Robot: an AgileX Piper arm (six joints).
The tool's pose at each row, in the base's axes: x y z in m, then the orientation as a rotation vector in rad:
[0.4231, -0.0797, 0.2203, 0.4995, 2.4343, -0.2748]
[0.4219, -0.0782, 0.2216, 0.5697, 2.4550, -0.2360]
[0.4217, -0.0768, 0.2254, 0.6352, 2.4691, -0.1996]
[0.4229, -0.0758, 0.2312, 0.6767, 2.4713, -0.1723]
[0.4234, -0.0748, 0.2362, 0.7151, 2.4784, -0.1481]
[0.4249, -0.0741, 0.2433, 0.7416, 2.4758, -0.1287]
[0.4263, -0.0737, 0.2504, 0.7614, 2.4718, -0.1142]
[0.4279, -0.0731, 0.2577, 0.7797, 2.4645, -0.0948]
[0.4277, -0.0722, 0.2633, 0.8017, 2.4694, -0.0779]
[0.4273, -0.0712, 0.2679, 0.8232, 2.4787, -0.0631]
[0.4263, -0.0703, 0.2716, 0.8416, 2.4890, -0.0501]
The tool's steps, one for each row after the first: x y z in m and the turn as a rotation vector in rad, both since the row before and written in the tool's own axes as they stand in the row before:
[0.0005, 0.0008, -0.0021, -0.0072, 0.0391, 0.0525]
[-0.0016, 0.0010, -0.0036, -0.0069, 0.0330, 0.0494]
[-0.0038, 0.0014, -0.0045, -0.0080, 0.0158, 0.0335]
[-0.0027, 0.0012, -0.0042, -0.0056, 0.0198, 0.0293]
[-0.0046, 0.0017, -0.0054, -0.0069, 0.0074, 0.0225]
[-0.0045, 0.0015, -0.0054, -0.0055, 0.0038, 0.0173]
[-0.0046, 0.0019, -0.0056, -0.0098, 0.0014, 0.0181]
[-0.0023, 0.0012, -0.0050, -0.0045, 0.0134, 0.0170]
[-0.0015, 0.0011, -0.0043, -0.0022, 0.0171, 0.0151]
[-0.0007, 0.0006, -0.0038, -0.0015, 0.0170, 0.0123]

